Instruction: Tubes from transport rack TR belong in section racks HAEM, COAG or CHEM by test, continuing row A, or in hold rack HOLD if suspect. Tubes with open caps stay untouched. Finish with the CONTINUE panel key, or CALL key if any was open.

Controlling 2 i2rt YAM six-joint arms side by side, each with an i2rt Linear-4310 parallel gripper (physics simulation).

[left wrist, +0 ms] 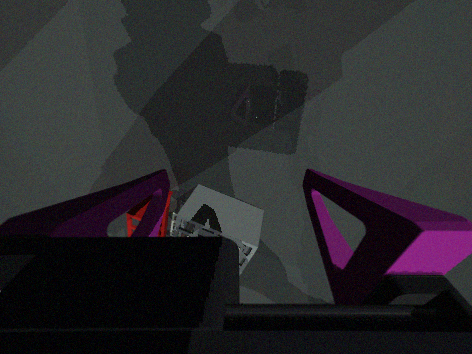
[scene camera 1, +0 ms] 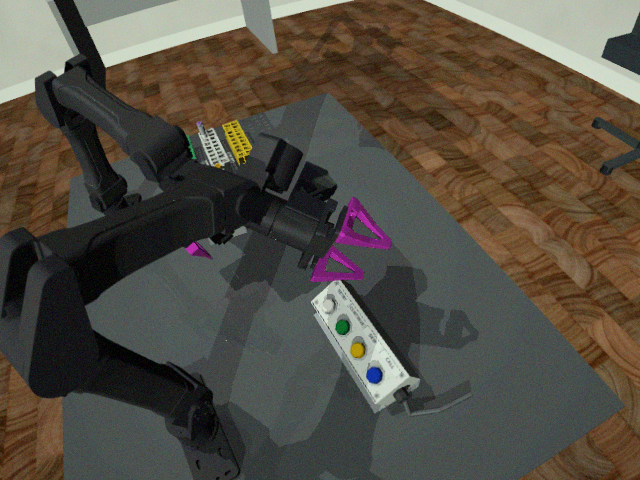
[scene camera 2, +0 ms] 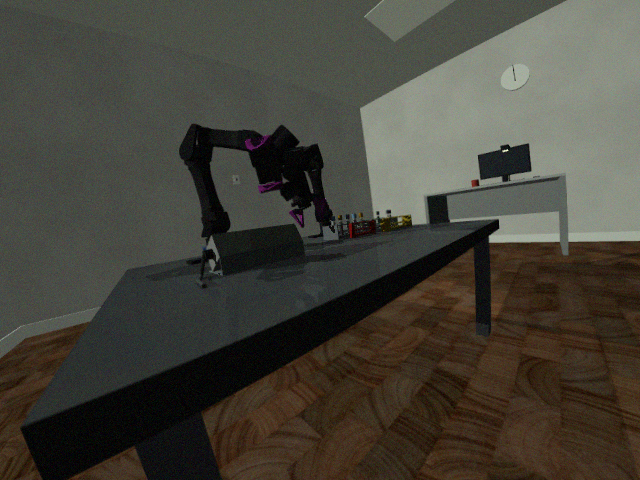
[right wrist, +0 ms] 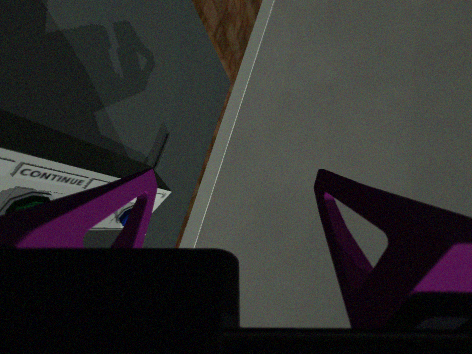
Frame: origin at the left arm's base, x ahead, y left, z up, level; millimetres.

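Seen in the pictures: left gripper, fingertip midpoint: [left wrist: 236, 176] [scene camera 1: 228, 241] [scene camera 2: 312, 223]; right gripper, fingertip midpoint: [scene camera 1: 376, 261] [scene camera 2: 260, 170] [right wrist: 235, 177]; right arm's base at its link origin: [scene camera 1: 200, 429].
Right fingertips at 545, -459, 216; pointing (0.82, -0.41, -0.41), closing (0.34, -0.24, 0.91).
Pixels of each thing's top centre, then the offset from my right fingertips to it, as dx, dy, dz. "spot": a spot on its surface instead.
- key panel at its top centre: [right wrist: 89, 191] [scene camera 1: 361, 326] [scene camera 2: 254, 228] -30, -26, -132
- green CONTINUE key at its top centre: [right wrist: 39, 212] [scene camera 1: 342, 324] -59, -9, -141
- blue CALL key at its top centre: [right wrist: 137, 217] [scene camera 1: 375, 372] -29, -105, -141
- white rack at its top centre: [scene camera 1: 212, 146] [scene camera 2: 382, 218] -286, +636, -159
- yellow rack at its top centre: [scene camera 1: 237, 137] [scene camera 2: 396, 216] -214, +652, -159
- red rack at a spot on its surface: [left wrist: 169, 200] [scene camera 2: 351, 236] spot: -194, +374, -209
- green rack at its top centre: [scene camera 1: 185, 154] -366, +625, -159
- pale grey block-like rack at its top centre: [left wrist: 199, 275] [scene camera 2: 346, 223] -281, +415, -159
- cable at a spot on its surface: [scene camera 1: 442, 405] spot: +71, -160, -209
The key panel [scene camera 1: 356, 335] [scene camera 2: 258, 248] lies on the table, with a green CONTINUE key [scene camera 1: 342, 326] [right wrist: 30, 205] and a blue CALL key [scene camera 1: 374, 375] [right wrist: 125, 217]. My right gripper [scene camera 1: 376, 261] [right wrist: 235, 177] is open and empty, raised beyond the panel's white-key end. My left gripper [left wrist: 236, 176] is open and empty above the table, mostly hidden behind the arms in scene camera 1. A white rack [scene camera 1: 223, 159], a yellow rack [scene camera 1: 244, 152] [scene camera 2: 385, 225] and a red rack [scene camera 2: 351, 230] [left wrist: 170, 200] stand far off. Several capped tubes show in scene camera 2; caps and rack labels are too small to judge.
Part of a green rack [scene camera 1: 191, 148] shows beside the white one. A pale grey block-like rack [left wrist: 240, 205] lies below the left gripper's view, partly covered by the gripper body. A cable [scene camera 1: 442, 404] runs from the panel's blue-key end. Both arms cross over the table.
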